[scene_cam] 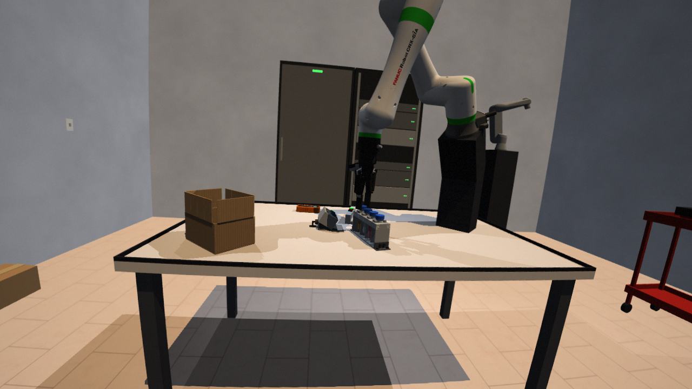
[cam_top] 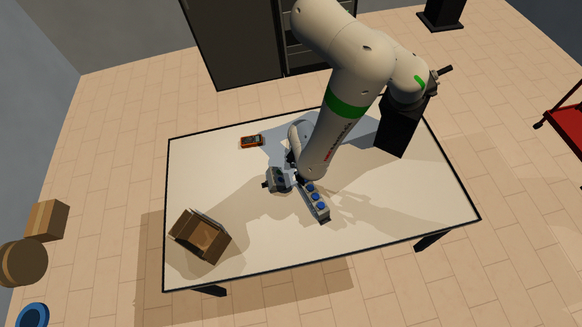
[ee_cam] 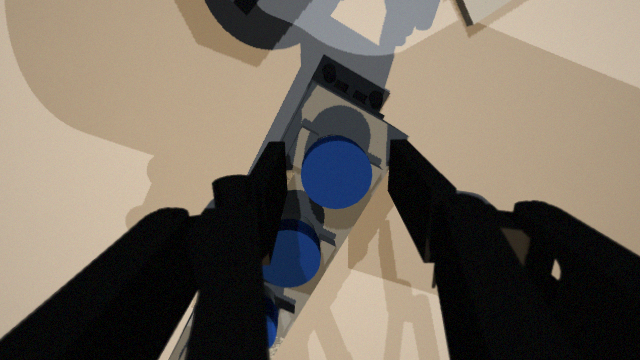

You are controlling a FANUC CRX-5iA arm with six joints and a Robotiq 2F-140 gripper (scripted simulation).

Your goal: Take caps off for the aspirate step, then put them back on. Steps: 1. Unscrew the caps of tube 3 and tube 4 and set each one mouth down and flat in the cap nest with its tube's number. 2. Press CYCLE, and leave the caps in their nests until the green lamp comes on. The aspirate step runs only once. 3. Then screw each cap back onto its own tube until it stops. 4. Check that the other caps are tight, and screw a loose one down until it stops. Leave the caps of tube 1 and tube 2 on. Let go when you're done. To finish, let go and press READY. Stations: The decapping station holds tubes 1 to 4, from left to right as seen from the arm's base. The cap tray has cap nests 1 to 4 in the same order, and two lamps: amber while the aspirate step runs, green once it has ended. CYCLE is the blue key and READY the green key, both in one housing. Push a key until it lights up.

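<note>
The blue cap lies 50 mm to the left of my hand, 30 mm below it and 10 mm behind it. From my hand the other things lie so: blue cycle key (120 mm ahead, 80 mm below, 50 mm to the right); key housing (140 mm ahead, 90 mm below, 80 mm to the right); green ready key (120 mm ahead, 100 mm to the right, 80 mm below).
</note>
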